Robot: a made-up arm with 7 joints. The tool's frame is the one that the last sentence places.
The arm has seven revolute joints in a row. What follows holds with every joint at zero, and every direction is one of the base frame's.
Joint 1 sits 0.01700 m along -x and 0.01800 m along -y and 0.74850 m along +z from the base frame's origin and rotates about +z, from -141.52 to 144.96 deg.
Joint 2 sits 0.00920 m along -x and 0.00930 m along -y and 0.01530 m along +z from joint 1 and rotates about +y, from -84.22 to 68.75 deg.
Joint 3 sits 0.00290 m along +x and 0.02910 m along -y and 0.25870 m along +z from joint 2 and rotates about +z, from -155.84 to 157.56 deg.
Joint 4 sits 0.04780 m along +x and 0.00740 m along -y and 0.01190 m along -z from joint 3 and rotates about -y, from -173.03 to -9.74 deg.
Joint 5 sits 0.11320 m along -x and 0.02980 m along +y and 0.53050 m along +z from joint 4 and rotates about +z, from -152.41 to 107.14 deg.
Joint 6 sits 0.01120 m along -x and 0.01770 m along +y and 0.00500 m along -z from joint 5 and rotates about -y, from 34.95 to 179.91 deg.
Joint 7 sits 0.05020 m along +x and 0.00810 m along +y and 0.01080 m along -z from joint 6 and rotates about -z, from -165.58 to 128.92 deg.
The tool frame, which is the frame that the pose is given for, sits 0.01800 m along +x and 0.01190 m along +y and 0.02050 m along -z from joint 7; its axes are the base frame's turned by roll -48.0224, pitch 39.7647 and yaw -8.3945 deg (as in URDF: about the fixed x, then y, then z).
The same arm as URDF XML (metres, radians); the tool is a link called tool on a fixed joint. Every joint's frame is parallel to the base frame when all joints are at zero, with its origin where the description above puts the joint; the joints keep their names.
<robot name="arm">
  <link name="base"/>
  <link name="link1"/>
  <link name="link2"/>
  <link name="link3"/>
  <link name="link4"/>
  <link name="link5"/>
  <link name="link6"/>
  <link name="link7"/>
  <link name="tool"/>
  <joint name="joint 1" type="revolute">
    <parent link="base"/>
    <child link="link1"/>
    <origin xyz="-0.0170 -0.0180 0.7485" rpy="0.0000 0.0000 0.0000"/>
    <axis xyz="0 0 1"/>
    <limit lower="-2.4700" upper="2.5300"/>
  </joint>
  <joint name="joint 2" type="revolute">
    <parent link="link1"/>
    <child link="link2"/>
    <origin xyz="-0.0092 -0.0093 0.0153" rpy="0.0000 0.0000 0.0000"/>
    <axis xyz="0 1 0"/>
    <limit lower="-1.4699" upper="1.1999"/>
  </joint>
  <joint name="joint 3" type="revolute">
    <parent link="link2"/>
    <child link="link3"/>
    <origin xyz="0.0029 -0.0291 0.2587" rpy="0.0000 0.0000 0.0000"/>
    <axis xyz="0 0 1"/>
    <limit lower="-2.7199" upper="2.7499"/>
  </joint>
  <joint name="joint 4" type="revolute">
    <parent link="link3"/>
    <child link="link4"/>
    <origin xyz="0.0478 -0.0074 -0.0119" rpy="0.0000 0.0000 0.0000"/>
    <axis xyz="0 -1 0"/>
    <limit lower="-3.0199" upper="-0.1700"/>
  </joint>
  <joint name="joint 5" type="revolute">
    <parent link="link4"/>
    <child link="link5"/>
    <origin xyz="-0.1132 0.0298 0.5305" rpy="0.0000 0.0000 0.0000"/>
    <axis xyz="0 0 1"/>
    <limit lower="-2.6601" upper="1.8699"/>
  </joint>
  <joint name="joint 6" type="revolute">
    <parent link="link5"/>
    <child link="link6"/>
    <origin xyz="-0.0112 0.0177 -0.0050" rpy="0.0000 0.0000 0.0000"/>
    <axis xyz="0 -1 0"/>
    <limit lower="0.6100" upper="3.1400"/>
  </joint>
  <joint name="joint 7" type="revolute">
    <parent link="link6"/>
    <child link="link7"/>
    <origin xyz="0.0502 0.0081 -0.0108" rpy="0.0000 0.0000 0.0000"/>
    <axis xyz="0 0 -1"/>
    <limit lower="-2.8899" upper="2.2501"/>
  </joint>
  <joint name="tool_fixed" type="fixed">
    <parent link="link7"/>
    <child link="tool"/>
    <origin xyz="0.0180 0.0119 -0.0205" rpy="-0.8381 0.6940 -0.1465"/>
  </joint>
</robot>

